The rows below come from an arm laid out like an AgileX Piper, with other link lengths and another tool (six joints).
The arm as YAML. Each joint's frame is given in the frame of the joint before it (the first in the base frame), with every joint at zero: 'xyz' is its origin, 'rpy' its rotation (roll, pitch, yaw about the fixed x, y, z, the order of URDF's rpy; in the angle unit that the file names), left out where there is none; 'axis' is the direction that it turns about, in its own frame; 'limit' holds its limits. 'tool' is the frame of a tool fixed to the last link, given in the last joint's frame.
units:
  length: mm
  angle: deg
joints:
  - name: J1
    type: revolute
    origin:
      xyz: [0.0, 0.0, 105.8]
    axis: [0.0, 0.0, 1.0]
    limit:
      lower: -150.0
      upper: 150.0
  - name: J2
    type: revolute
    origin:
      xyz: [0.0, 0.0, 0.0]
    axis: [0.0, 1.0, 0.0]
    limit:
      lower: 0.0
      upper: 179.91
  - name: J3
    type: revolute
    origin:
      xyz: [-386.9, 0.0, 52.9]
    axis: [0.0, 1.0, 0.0]
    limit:
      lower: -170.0
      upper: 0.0
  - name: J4
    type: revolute
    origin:
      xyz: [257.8, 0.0, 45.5]
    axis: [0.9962, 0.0, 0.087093]
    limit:
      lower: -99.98
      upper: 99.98
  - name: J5
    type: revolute
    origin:
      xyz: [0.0, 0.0, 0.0]
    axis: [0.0, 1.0, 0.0]
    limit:
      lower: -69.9
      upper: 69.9
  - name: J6
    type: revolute
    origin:
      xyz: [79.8, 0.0, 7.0]
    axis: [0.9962, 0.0, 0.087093]
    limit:
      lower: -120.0
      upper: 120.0
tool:
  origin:
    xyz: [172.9, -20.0, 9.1]
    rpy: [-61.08, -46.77, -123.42]
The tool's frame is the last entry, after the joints.
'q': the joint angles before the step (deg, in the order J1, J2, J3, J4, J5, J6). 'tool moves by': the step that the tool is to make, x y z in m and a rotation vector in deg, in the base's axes. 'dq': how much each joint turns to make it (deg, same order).
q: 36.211, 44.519, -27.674, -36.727, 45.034, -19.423
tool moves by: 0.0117, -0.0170, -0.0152, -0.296, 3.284, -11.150
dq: 0.032, 7.044, 0.001, -5.452, 3.345, 14.639
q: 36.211, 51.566, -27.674, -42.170, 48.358, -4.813
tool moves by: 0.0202, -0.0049, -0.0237, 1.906, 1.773, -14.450
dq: 0.008, 11.403, 0.003, -6.018, 0.805, 21.783
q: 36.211, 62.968, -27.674, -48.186, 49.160, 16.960
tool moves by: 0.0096, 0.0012, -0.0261, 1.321, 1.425, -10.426
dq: -0.011, 9.099, -0.004, -2.398, 0.004, 15.159
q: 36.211, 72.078, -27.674, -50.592, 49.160, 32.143
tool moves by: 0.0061, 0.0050, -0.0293, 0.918, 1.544, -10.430
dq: 0.004, 9.508, -1.019, -0.291, 0.054, 13.304
